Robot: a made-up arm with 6 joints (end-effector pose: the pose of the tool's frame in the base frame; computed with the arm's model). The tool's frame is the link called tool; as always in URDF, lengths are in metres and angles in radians. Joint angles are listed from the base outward.
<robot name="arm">
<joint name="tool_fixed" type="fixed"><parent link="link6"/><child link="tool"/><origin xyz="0 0 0" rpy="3.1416 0 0"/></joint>
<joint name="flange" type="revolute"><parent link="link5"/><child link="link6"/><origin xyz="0.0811 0 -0.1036"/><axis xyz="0 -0.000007 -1"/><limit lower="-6.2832" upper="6.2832"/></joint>
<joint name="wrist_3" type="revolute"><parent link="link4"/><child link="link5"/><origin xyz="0 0 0"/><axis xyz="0 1 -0.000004"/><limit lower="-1.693" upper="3.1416"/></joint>
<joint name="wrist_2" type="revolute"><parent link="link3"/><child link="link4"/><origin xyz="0.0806 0 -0.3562"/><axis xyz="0 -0.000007 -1"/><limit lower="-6.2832" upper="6.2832"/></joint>
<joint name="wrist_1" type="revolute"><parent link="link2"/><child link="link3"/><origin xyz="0.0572 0 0.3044"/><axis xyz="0 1 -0.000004"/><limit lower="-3.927" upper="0.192"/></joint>
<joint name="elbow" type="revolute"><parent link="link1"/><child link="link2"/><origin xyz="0 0 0"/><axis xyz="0 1 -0.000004"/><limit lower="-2.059" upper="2.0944"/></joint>
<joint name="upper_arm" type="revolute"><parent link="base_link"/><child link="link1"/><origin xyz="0 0 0.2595"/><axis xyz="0 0 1"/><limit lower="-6.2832" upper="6.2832"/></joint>
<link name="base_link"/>
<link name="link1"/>
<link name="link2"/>
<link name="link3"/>
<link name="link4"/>
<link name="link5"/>
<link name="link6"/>
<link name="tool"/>
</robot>
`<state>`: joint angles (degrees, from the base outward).
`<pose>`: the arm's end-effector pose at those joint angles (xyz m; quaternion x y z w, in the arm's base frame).
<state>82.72 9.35 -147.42 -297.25 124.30 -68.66</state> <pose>-0.0734 0.3465 0.8357 0.1227 -0.9061 -0.0536 0.4014</pose>
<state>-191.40 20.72 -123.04 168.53 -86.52 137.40</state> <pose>-0.4287 0.1084 0.5591 0.2576 -0.9513 -0.1509 0.0766</pose>
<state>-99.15 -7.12 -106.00 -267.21 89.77 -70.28</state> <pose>0.0401 -0.3994 0.8193 0.6899 -0.0292 0.7195 0.0736</pose>
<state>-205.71 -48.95 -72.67 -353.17 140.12 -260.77</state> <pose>-0.1081 0.0351 0.6347 0.8557 0.4900 0.0599 0.1555</pose>
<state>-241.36 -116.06 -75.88 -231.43 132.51 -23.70</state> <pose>0.1636 -0.5135 0.4821 0.6904 -0.6336 0.0573 0.3444</pose>
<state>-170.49 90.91 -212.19 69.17 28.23 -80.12</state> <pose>-0.6669 -0.0904 0.5254 0.2934 -0.5070 0.1017 0.8041</pose>
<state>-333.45 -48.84 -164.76 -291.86 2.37 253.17</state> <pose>-0.4501 -0.3045 0.8282 -0.2471 -0.1363 0.9534 0.1070</pose>
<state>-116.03 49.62 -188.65 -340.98 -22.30 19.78</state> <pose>-0.2102 -0.3455 0.8549 -0.0201 -0.1808 0.7544 0.6307</pose>
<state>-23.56 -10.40 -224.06 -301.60 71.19 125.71</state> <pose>-0.3450 0.2173 0.8054 -0.4521 0.0075 -0.3693 0.8119</pose>
